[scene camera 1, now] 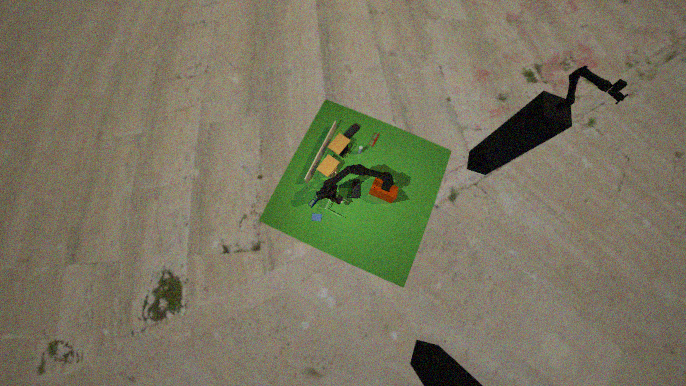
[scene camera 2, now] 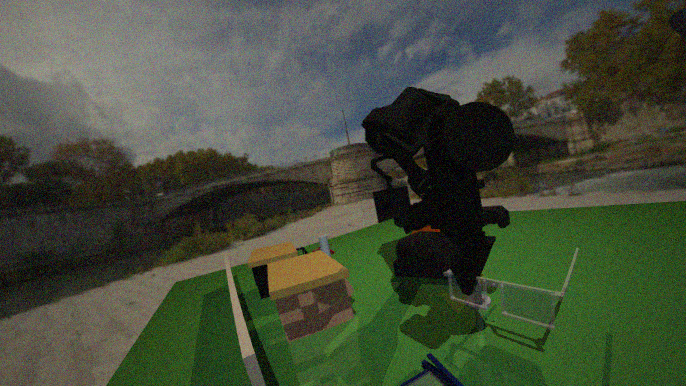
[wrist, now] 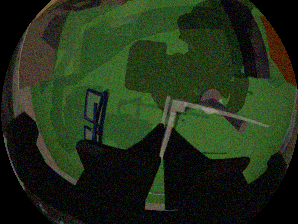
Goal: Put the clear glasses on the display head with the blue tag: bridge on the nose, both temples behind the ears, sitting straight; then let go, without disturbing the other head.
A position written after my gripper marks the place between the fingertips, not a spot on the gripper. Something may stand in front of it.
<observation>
In view: my gripper (scene camera 2: 468, 293) and a display head (scene camera 2: 311, 291).
My gripper also shows in the wrist view (wrist: 163, 128).
</observation>
